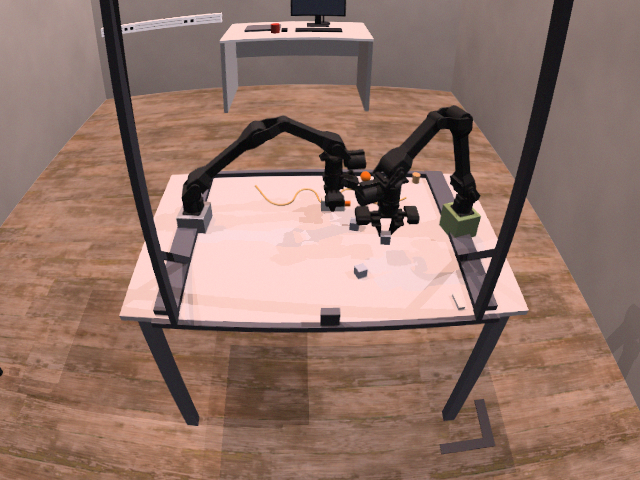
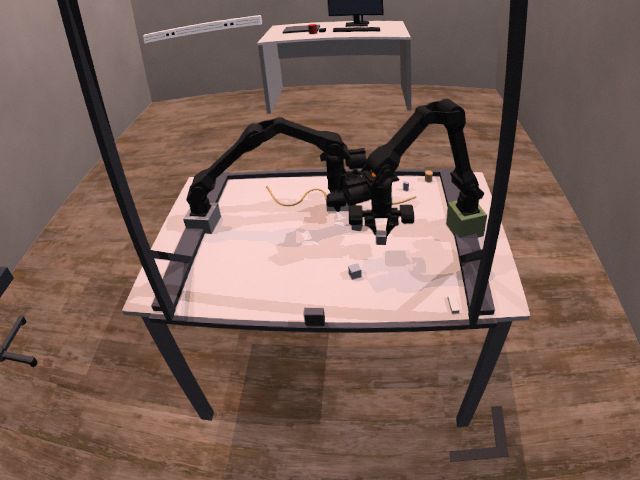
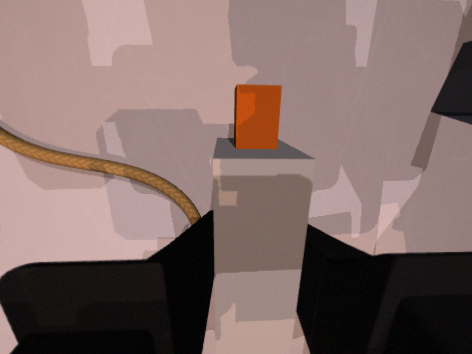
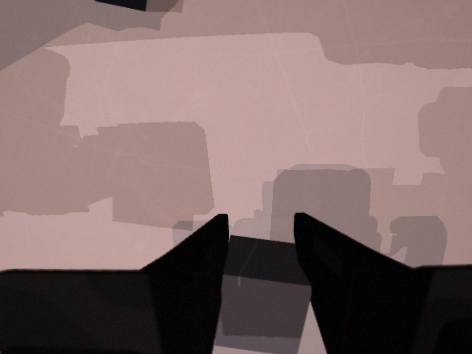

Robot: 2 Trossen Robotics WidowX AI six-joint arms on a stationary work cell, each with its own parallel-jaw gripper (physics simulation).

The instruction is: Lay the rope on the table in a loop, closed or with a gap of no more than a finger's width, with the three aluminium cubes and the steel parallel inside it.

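Places are measured from the left arm's base along level axes (x ahead, y left, z up), in metres.
Where they show: left gripper, fingertip midpoint: (image 1: 332,208) (image 2: 338,208) (image 3: 245,217); right gripper, fingertip midpoint: (image 1: 384,235) (image 2: 381,235) (image 4: 261,223); left arm's base, link origin: (image 1: 193,209) (image 2: 200,210); right arm's base, link origin: (image 1: 462,210) (image 2: 467,208).
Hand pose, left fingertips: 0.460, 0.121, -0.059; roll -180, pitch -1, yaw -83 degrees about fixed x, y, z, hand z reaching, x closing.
Note:
Each offset is from my left fingertips to the centre of the thing, as dx, dy, dz. "spot": to the spot under its first point.
The yellow-brown rope (image 1: 281,204) (image 2: 289,204) (image 3: 100,165) lies as an open wavy line at the back; its middle is hidden by the arms. My left gripper (image 1: 332,203) (image 3: 245,217) is shut on a grey bar {+0.011, +0.001, +0.022} (image 1: 325,206) (image 3: 260,225) with an orange end {spot: +0.051, +0.001, +0.027} (image 1: 347,203) (image 3: 258,117), beside the rope. My right gripper (image 1: 385,230) (image 2: 381,231) (image 4: 261,223) is shut on an aluminium cube {+0.166, -0.234, +0.077} (image 1: 385,238) (image 2: 381,239) (image 4: 265,307). A second cube {+0.077, -0.098, +0.014} (image 1: 354,225) (image 2: 356,226) sits left of it, a third {+0.097, -0.316, +0.014} (image 1: 360,271) (image 2: 354,271) farther front. A thin pale bar {+0.388, -0.415, +0.005} (image 1: 457,302) (image 2: 453,304), possibly the steel parallel, lies front right.
An orange ball {+0.117, +0.195, +0.019} (image 1: 365,176), a wooden cylinder {+0.317, +0.219, +0.016} (image 1: 416,178) (image 2: 428,176) and a small blue-grey piece {+0.230, +0.141, +0.015} (image 2: 405,186) are at the back. The two forearms are close together there. A black box {+0.018, -0.513, +0.030} (image 1: 330,316) (image 2: 314,316) is at the front edge; frame posts stand at both sides.

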